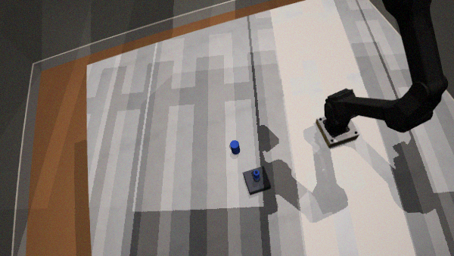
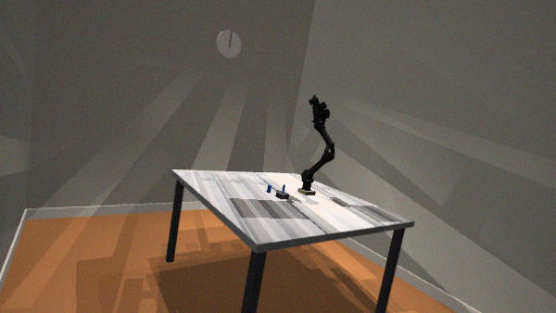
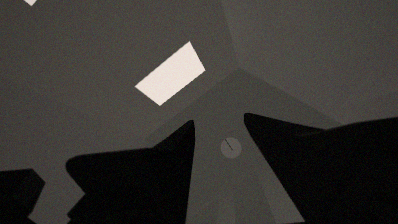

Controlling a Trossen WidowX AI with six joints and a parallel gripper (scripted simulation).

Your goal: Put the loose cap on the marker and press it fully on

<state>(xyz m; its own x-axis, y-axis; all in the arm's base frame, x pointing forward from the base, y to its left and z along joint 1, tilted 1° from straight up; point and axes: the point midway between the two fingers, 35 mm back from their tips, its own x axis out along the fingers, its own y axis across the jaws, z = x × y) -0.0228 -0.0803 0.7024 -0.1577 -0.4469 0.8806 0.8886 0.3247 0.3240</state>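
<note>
Right now my gripper tip is 350 mm short of the blue cap, 60 mm to the right of it and 730 mm above it. Round my gripper tip: dark holder block 330 mm ahead, 180 mm to the left, 740 mm below.
</note>
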